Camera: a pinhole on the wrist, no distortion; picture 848 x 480 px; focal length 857.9 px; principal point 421.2 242.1 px. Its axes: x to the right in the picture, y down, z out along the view. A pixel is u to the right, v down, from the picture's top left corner.
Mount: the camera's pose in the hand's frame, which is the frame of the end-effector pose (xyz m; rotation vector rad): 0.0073 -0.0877 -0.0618 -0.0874 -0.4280 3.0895
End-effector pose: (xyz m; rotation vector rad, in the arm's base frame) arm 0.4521 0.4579 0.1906 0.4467 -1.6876 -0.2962
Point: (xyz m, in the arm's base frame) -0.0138 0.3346 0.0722
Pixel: 373 26
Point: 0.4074 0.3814 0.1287
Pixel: 535 19
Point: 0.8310 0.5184 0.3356
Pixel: behind the camera
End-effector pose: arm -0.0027 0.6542 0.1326 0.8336 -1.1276 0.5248
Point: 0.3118 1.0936 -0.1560
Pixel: behind the camera
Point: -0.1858 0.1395 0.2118
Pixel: 343 91
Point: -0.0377 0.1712 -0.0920
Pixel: 739 458
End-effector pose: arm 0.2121 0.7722 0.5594 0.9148 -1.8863 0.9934
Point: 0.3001 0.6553 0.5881
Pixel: 323 307
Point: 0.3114 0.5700 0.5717
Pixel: 340 356
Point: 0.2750 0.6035 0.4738
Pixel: 650 60
